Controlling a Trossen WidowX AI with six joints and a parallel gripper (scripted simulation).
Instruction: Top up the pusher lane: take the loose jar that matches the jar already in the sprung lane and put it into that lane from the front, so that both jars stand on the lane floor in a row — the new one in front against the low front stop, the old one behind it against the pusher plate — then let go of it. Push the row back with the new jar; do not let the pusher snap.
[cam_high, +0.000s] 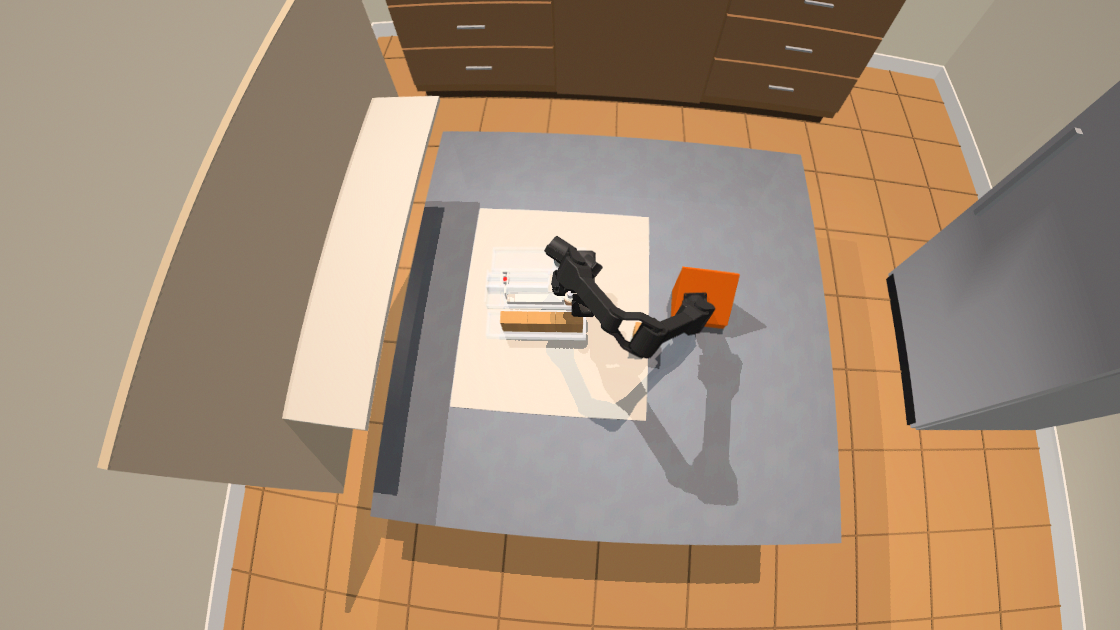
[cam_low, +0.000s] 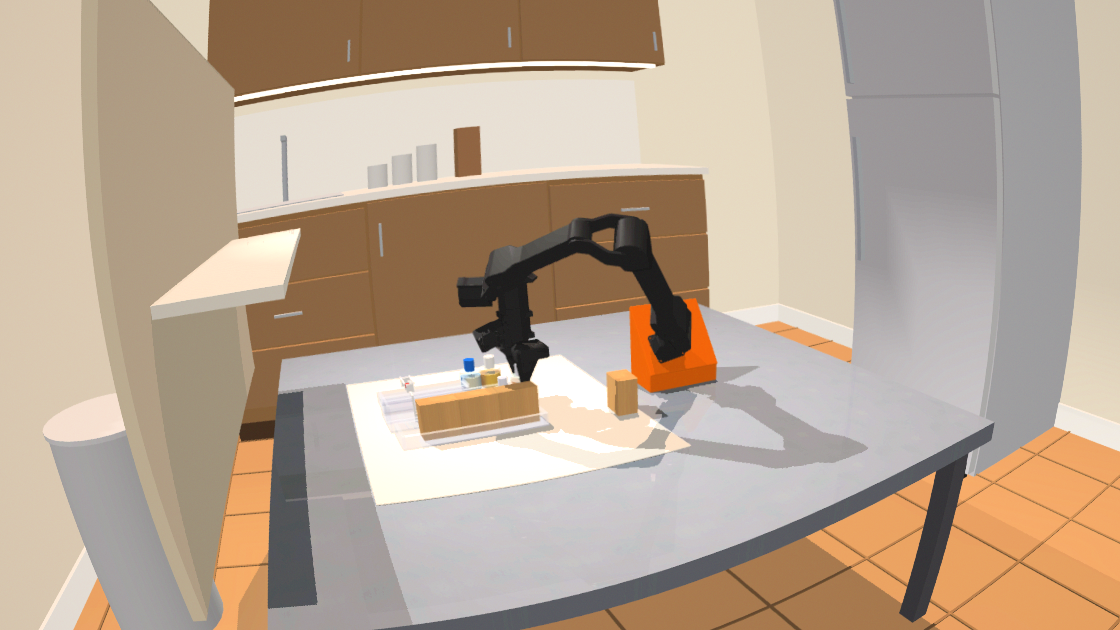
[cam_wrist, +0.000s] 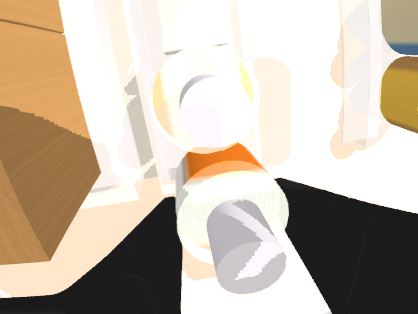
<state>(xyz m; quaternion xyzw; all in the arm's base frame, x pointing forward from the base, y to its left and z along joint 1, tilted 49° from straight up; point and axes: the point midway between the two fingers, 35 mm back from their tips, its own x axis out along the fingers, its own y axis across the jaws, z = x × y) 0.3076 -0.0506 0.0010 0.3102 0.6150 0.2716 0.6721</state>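
The sprung lane lies 170 mm ahead of my gripper tip, 30 mm below it and 20 mm to the right of it. Round my gripper tip: brown box 160 mm behind, 120 mm to the left, 10 mm below; wall shelf 530 mm ahead, 320 mm above, 10 mm to the right; red mark 220 mm ahead, 40 mm to the right, 20 mm above.
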